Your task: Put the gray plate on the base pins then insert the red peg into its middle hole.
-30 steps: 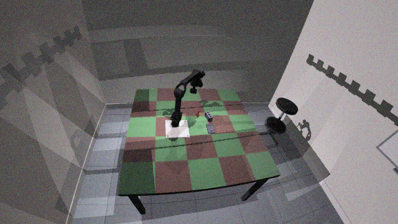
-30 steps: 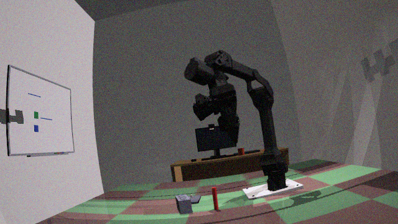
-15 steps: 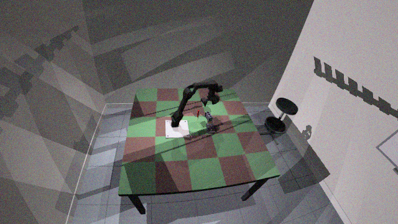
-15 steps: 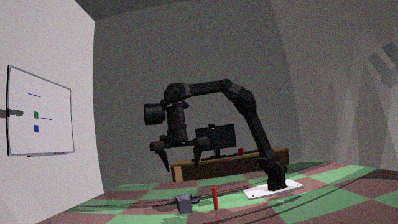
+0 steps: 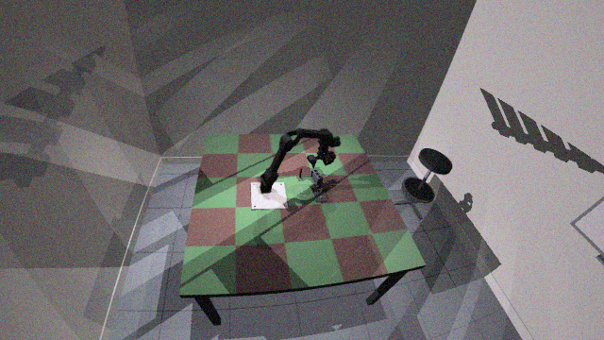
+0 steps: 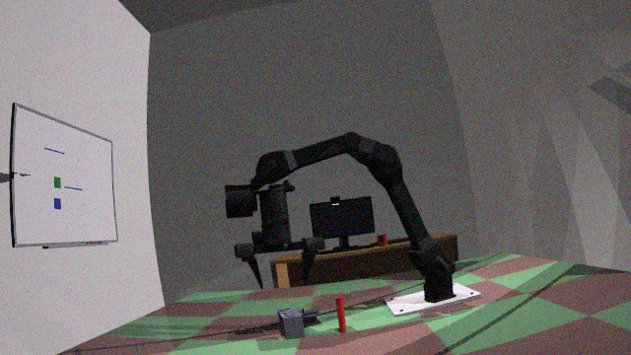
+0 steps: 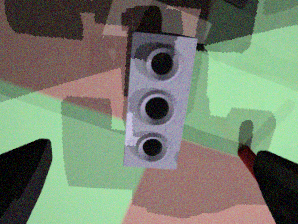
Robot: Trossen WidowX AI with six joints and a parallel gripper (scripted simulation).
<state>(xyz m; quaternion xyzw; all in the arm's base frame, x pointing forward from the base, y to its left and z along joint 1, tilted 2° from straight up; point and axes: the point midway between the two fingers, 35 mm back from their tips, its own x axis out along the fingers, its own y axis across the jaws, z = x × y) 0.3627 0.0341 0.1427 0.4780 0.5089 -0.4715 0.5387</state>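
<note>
Now: the gray plate 7 cm below my gripper tip. Also, from my gripper tip: base (4 cm behind, 15 cm to the right, 10 cm below); red peg (11 cm behind, 5 cm to the left, 7 cm below).
</note>
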